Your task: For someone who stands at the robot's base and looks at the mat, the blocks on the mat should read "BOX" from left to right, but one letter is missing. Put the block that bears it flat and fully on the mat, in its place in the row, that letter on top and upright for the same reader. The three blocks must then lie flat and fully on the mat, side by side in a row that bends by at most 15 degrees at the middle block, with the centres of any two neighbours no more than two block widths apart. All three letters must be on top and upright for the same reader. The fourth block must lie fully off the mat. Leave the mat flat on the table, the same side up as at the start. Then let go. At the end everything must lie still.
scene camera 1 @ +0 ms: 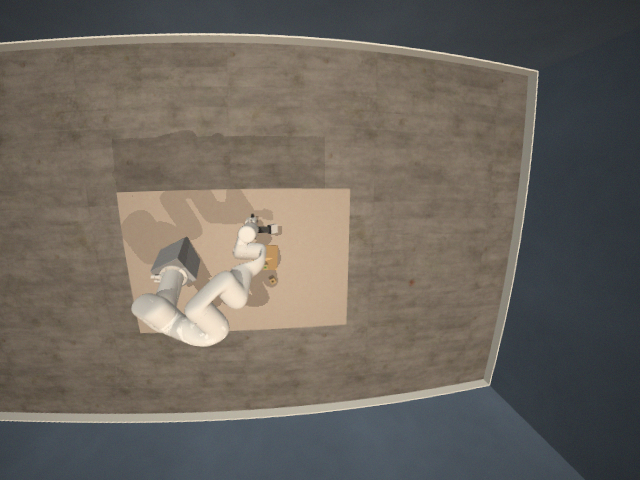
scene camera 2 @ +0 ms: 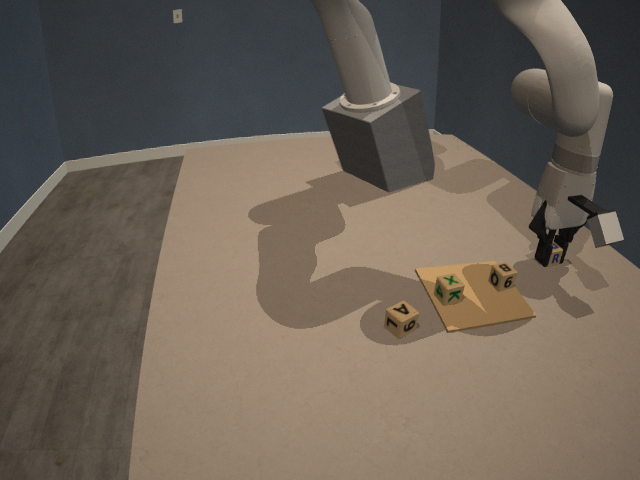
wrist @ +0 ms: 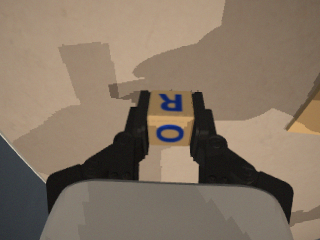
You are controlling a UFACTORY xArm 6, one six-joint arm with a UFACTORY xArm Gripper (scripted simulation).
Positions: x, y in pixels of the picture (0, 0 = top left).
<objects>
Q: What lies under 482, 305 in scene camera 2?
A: A mat.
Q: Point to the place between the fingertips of my gripper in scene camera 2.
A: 548, 260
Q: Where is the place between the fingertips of my gripper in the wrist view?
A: At 170, 105
</objects>
